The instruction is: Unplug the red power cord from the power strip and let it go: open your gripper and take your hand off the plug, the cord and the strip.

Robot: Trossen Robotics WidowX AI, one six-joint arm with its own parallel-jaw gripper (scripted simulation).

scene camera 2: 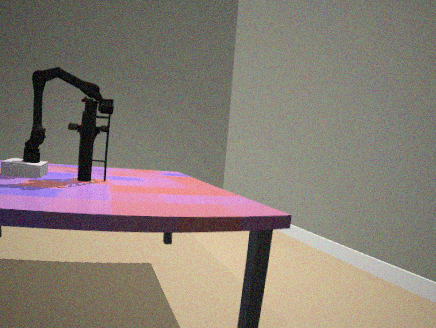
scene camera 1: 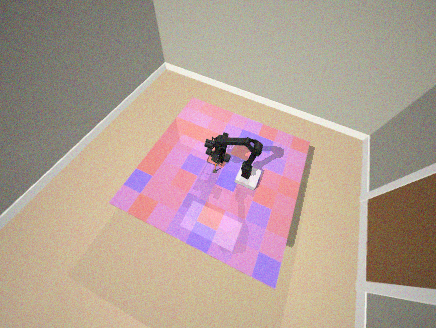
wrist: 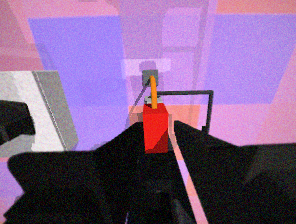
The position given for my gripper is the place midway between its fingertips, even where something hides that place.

Note:
I see my gripper [wrist: 157, 125], a red plug [wrist: 155, 121] and a black upright post [scene camera 2: 88, 118].

